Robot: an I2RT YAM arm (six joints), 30 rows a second.
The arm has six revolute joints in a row. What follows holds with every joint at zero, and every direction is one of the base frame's. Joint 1 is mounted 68 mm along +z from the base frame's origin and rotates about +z. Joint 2 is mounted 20 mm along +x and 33.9 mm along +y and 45.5 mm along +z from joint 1 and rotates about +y. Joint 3 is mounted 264 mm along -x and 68.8 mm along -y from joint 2 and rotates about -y. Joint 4 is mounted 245 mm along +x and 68.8 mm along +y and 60 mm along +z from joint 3 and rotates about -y. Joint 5 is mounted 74 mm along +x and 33.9 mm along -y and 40.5 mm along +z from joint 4 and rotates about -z. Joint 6 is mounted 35.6 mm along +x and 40.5 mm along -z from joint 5 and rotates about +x. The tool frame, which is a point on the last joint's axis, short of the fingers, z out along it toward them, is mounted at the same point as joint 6; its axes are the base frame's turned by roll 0, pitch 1.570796 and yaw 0 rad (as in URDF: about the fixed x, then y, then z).
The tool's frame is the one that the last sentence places.
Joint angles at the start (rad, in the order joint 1, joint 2, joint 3, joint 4, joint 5, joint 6):
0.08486, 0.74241, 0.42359, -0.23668, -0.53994, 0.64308
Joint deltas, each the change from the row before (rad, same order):
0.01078, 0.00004, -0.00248, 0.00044, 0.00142, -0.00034
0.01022, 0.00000, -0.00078, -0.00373, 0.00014, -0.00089
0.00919, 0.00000, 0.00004, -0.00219, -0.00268, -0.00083
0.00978, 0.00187, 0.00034, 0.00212, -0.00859, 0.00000
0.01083, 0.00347, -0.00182, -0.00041, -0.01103, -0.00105
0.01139, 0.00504, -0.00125, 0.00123, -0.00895, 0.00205
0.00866, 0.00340, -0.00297, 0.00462, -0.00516, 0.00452
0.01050, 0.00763, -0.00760, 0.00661, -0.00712, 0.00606
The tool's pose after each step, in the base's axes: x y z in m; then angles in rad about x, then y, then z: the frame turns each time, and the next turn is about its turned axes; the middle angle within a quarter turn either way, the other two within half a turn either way. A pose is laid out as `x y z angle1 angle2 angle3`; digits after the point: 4 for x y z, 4 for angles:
0.1631 0.0340 0.2162 -2.2351 0.7425 3.0100
0.1625 0.0356 0.2156 -2.2332 0.7318 3.0055
0.1620 0.0372 0.2155 -2.2274 0.7213 2.9977
0.1618 0.0390 0.2156 -2.2138 0.7078 2.9840
0.1613 0.0411 0.2145 -2.2029 0.6878 2.9740
0.1611 0.0433 0.2136 -2.1936 0.6691 2.9677
0.1610 0.0449 0.2125 -2.1866 0.6573 2.9649
0.1608 0.0468 0.2095 -2.1826 0.6386 2.9685

